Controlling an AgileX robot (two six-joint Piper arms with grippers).
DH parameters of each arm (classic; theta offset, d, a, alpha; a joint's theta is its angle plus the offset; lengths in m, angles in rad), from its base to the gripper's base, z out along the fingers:
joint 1: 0 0.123 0 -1.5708
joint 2: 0.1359 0 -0.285 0
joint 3: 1.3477 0 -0.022 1.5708
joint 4: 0 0.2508 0 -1.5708
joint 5: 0 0 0.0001 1.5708
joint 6: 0 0.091 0 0
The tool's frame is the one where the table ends.
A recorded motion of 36 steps. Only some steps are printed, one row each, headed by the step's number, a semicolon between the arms.
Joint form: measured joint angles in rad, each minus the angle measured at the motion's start. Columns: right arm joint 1, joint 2, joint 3, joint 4, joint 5, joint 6; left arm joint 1, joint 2, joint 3, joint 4, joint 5, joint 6.
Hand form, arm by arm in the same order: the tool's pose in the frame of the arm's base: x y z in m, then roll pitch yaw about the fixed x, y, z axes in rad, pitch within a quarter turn. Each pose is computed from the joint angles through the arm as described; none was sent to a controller.
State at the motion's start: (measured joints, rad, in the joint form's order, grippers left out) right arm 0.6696 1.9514 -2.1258 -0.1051 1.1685 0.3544; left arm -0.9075 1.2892 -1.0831 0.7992 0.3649 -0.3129
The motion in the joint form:
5: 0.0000 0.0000 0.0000 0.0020 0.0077 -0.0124; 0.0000 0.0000 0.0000 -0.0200 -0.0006 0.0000
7: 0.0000 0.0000 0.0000 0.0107 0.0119 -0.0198; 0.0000 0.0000 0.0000 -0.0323 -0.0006 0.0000
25: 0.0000 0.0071 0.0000 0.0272 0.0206 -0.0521; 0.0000 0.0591 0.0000 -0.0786 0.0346 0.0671
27: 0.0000 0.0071 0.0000 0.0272 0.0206 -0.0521; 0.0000 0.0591 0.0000 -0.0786 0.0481 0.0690
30: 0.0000 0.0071 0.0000 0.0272 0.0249 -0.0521; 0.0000 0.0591 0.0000 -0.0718 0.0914 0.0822
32: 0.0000 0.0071 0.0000 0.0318 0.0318 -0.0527; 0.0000 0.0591 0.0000 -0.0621 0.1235 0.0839
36: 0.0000 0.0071 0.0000 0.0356 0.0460 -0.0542; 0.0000 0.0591 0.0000 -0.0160 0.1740 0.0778
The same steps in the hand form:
5: 0.3446 0.2618 0.3852 3.0025 0.6513 -2.8538; 0.1977 -0.2159 0.3640 2.2241 0.9317 1.4861
7: 0.3439 0.2621 0.3849 3.0000 0.6453 -2.8476; 0.1975 -0.2161 0.3637 2.2393 0.9399 1.4998
25: 0.3441 0.2640 0.3812 3.0118 0.6293 -2.8114; 0.2055 -0.2250 0.3431 2.3239 0.8512 1.5690
27: 0.3441 0.2640 0.3812 3.0118 0.6293 -2.8114; 0.2057 -0.2240 0.3423 2.3299 0.8408 1.5814
30: 0.3438 0.2638 0.3810 3.0134 0.6252 -2.8107; 0.2065 -0.2208 0.3402 2.3347 0.7982 1.6057
32: 0.3432 0.2637 0.3806 3.0114 0.6173 -2.8108; 0.2071 -0.2183 0.3388 2.3377 0.7698 1.6264
36: 0.3422 0.2633 0.3798 3.0136 0.6028 -2.8083; 0.2089 -0.2137 0.3377 2.3121 0.7149 1.6382

